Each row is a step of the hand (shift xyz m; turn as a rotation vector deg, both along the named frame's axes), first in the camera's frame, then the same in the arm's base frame.
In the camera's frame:
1: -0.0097 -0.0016 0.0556 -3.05 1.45 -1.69
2: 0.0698 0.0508 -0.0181 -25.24 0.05 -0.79
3: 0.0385 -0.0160 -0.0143 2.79 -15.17 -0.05
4: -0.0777 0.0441 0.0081 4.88 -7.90 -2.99
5: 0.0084 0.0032 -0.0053 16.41 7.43 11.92
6: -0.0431 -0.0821 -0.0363 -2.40 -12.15 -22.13
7: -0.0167 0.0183 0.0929 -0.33 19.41 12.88
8: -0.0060 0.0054 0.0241 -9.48 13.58 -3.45
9: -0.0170 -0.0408 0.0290 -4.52 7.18 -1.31
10: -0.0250 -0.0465 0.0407 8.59 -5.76 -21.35
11: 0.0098 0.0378 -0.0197 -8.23 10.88 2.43
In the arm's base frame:
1: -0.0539 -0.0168 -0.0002 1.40 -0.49 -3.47
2: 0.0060 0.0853 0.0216 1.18 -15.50 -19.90
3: 0.0167 0.0141 0.0383 3.14 -9.86 11.44
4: -0.0158 -0.0159 -0.0869 4.48 -2.49 8.30
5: 0.0044 0.0086 0.0040 -13.47 13.82 9.70
6: 0.0532 -0.0833 0.0121 24.20 -6.97 2.97
7: -0.0944 -0.0124 -0.0135 -16.61 12.42 -10.61
8: -0.0246 -0.0038 -0.0052 0.72 5.09 -16.12
9: -0.0196 -0.0467 0.0149 -0.13 2.91 -8.08
10: -0.0298 -0.0581 0.0135 21.93 4.61 7.77
11: 0.0113 0.0384 -0.0177 -4.49 2.79 -12.81

